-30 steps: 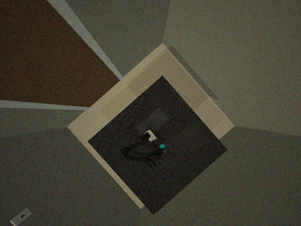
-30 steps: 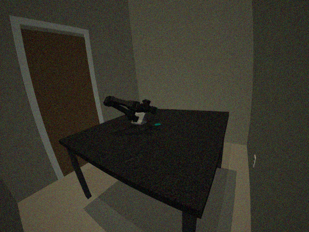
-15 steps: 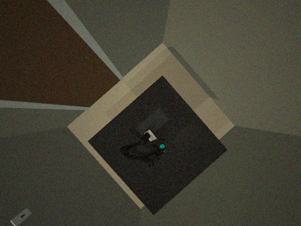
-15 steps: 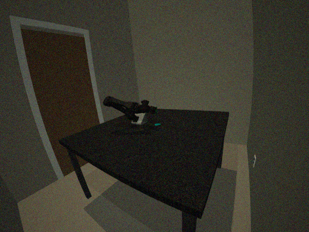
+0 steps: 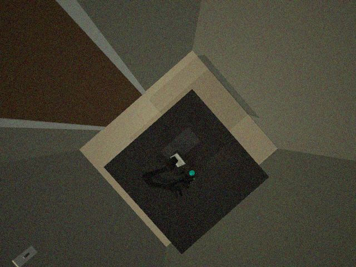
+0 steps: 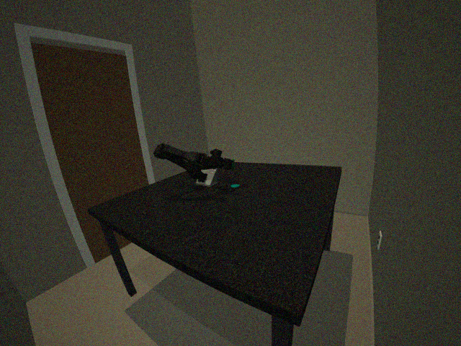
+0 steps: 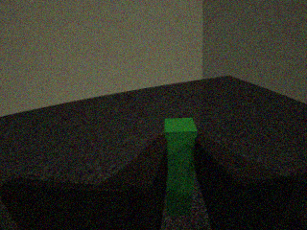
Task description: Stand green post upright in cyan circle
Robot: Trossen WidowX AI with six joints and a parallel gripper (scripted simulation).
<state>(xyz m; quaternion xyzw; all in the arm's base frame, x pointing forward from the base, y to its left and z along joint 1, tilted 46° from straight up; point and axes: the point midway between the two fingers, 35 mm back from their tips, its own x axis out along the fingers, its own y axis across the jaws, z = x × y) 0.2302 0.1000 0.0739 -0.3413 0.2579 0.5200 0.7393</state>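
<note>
Now: the cyan circle 16 cm below my gripper tip. Round my gripper tip: green post 2 cm below.
</note>
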